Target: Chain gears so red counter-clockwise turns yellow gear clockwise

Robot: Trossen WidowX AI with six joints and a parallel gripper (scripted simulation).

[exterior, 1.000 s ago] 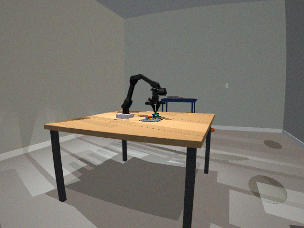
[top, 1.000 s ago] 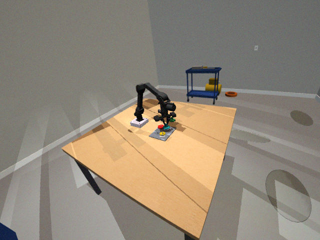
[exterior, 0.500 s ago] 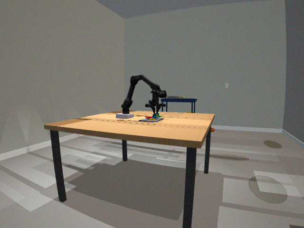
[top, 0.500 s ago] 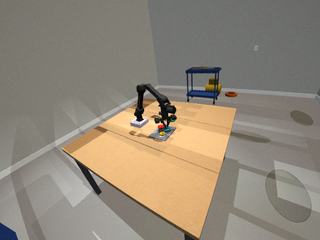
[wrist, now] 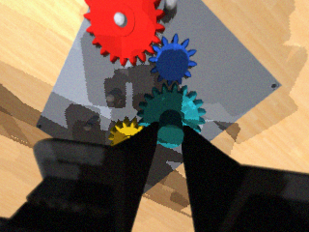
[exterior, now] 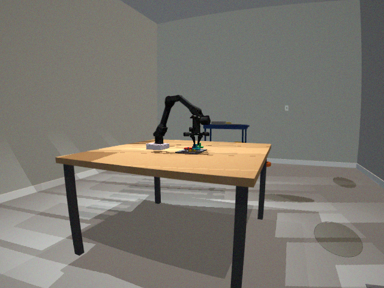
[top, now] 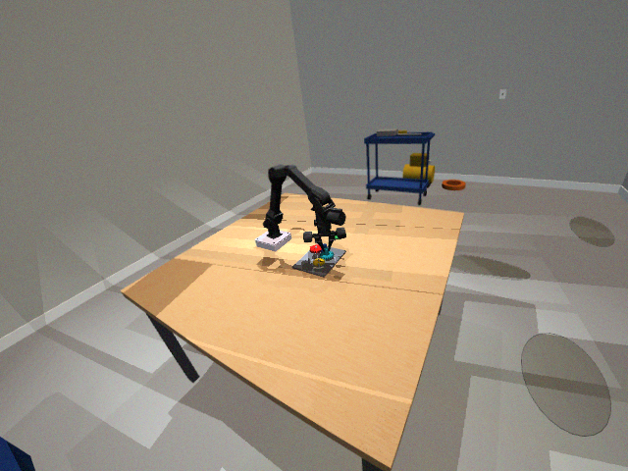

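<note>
Right now my gripper tip is 10 mm above the teal gear. The rest, counted from my gripper tip: yellow gear 60 mm to the right, 30 mm below; red gear 90 mm behind, 20 mm to the left, 30 mm below; blue gear 40 mm behind, 30 mm to the left, 20 mm below.
</note>
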